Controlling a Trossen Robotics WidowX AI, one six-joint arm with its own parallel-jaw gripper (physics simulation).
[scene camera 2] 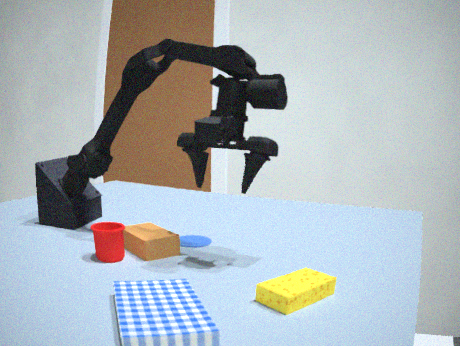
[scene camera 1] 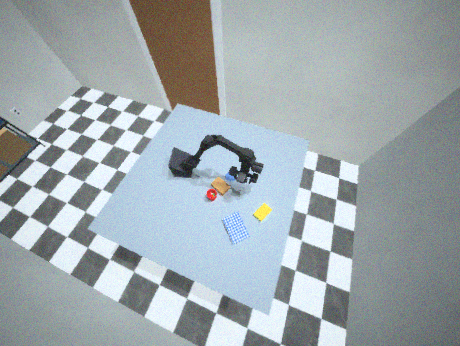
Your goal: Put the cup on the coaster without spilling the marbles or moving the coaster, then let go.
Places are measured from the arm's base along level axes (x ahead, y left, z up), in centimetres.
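Pixels of known places: gripper, fingertip midpoint: (scene camera 2: 220, 190); arm's base at its link origin: (scene camera 2: 70, 188) (scene camera 1: 184, 165).
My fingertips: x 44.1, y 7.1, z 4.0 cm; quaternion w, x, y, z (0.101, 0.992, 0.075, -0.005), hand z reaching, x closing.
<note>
Ahead of a thing's pixels: the offset from my fingertips to its top centre. Level surfaces: height alone.
The red cup @(dx -15.7, dy -15.5, dz -7.0 cm) (scene camera 1: 209, 197) (scene camera 2: 109, 244) stands upright on the table @(dz -13.6 cm) (scene camera 1: 150, 210) (scene camera 2: 360, 240). In the scene camera 1 view something small and greenish shows inside it; single marbles cannot be told apart. The blue round coaster @(dx -11.7, dy +5.4, dz -13.2 cm) (scene camera 1: 229, 177) (scene camera 2: 195, 241) lies flat on the table, partly hidden by the arm in the scene camera 1 view and by the brown block in the scene camera 2 view. My gripper (scene camera 1: 244, 177) (scene camera 2: 222, 189) is open and empty, its fingers pointing down. It hangs high above the table, apart from the cup, near the coaster's side.
A brown block @(dx -14.2, dy -5.8, dz -9.3 cm) (scene camera 1: 220, 186) (scene camera 2: 152, 242) lies between the cup and the coaster, close to both. A yellow sponge @(dx +21.2, dy -8.9, dz -10.6 cm) (scene camera 1: 262, 212) (scene camera 2: 296, 291) and a blue-and-white checked cloth-like slab @(dx +9.6, dy -27.0, dz -11.1 cm) (scene camera 1: 235, 228) (scene camera 2: 162, 307) lie farther from the arm's base (scene camera 1: 181, 162) (scene camera 2: 57, 197).
</note>
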